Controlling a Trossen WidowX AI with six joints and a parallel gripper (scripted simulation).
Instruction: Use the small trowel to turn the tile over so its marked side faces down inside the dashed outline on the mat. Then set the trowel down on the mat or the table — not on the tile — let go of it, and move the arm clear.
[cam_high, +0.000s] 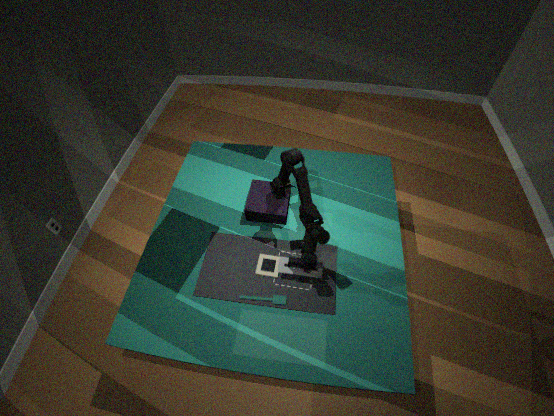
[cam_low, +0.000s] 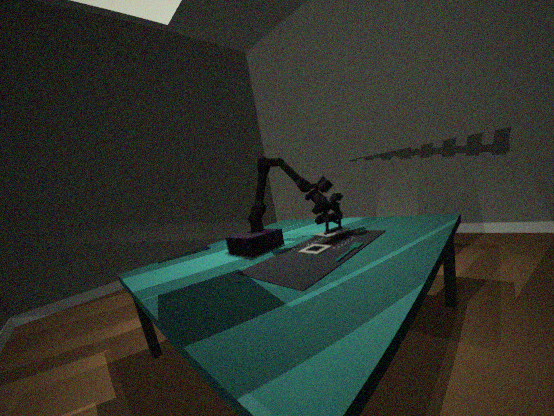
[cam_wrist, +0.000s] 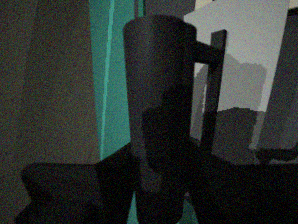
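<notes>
The beige tile lies 70 mm behind my gripper tip, 160 mm to the right of it and 80 mm below it. From my gripper tip the other things lie so: thin teal strip 100 mm ahead, 170 mm to the right, 80 mm below; mat 40 mm behind, 170 mm to the right, 110 mm below.
</notes>
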